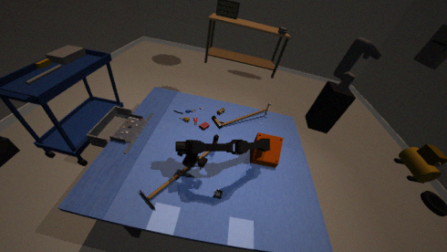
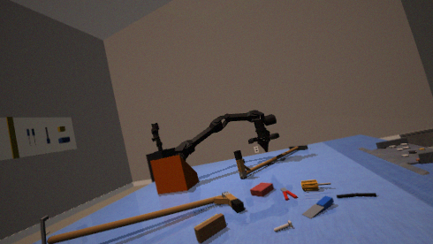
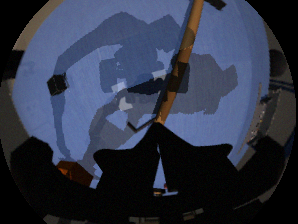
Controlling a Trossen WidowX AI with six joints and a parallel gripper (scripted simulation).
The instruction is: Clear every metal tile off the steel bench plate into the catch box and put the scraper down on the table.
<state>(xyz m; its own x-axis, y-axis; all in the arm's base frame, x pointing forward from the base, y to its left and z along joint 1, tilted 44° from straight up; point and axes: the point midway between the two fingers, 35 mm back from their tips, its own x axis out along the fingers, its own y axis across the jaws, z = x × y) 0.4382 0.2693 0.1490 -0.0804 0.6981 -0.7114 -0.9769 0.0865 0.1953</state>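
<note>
My gripper tip is now 30 mm short of the long scraper, 10 mm to the right of it and 10 mm above it. Also, from my gripper tip: red block: 40 mm ahead, 440 mm to the right, 60 mm below; hex key: 30 mm behind, 40 mm to the right, 70 mm below; yellow screwdriver: 220 mm ahead, 460 mm to the right, 60 mm below.
</note>
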